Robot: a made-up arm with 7 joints.
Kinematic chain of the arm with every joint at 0, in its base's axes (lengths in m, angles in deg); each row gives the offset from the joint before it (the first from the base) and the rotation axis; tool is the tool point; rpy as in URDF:
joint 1: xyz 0 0 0.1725 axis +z
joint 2: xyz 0 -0.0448 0.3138 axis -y
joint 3: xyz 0 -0.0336 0.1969 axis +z
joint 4: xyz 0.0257 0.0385 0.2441 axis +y
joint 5: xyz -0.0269 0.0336 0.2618 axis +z
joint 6: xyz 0 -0.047 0.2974 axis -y
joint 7: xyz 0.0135 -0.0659 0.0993 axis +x
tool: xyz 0 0 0 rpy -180 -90 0
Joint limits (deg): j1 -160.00..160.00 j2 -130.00..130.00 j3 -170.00..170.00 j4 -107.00..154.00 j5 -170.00..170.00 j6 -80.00..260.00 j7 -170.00..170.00
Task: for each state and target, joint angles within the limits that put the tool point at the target. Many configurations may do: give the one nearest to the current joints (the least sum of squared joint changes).
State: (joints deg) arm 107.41 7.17 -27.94 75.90 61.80 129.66 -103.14
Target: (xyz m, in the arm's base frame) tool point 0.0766 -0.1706 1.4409
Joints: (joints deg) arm 83.15 30.06 9.80 32.85 53.58 99.05 -103.14
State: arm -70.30 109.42 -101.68 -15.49 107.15 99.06 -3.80
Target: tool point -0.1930 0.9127 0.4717
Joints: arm -68.51 95.04 -104.70 -40.56 104.09 110.87 -3.80
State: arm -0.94 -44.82 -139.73 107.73 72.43 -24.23 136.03
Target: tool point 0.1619 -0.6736 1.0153
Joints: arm 3.00 -50.19 -126.35 82.13 76.65 -22.46 136.03
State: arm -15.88 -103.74 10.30 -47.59 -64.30 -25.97 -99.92
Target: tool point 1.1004 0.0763 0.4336
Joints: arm 9.16 -98.38 13.77 -1.29 -66.64 -6.43 -99.92
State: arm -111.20 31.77 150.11 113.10 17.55 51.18 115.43
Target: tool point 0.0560 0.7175 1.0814
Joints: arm -88.76 12.11 170.00 70.30 6.39 51.24 115.43
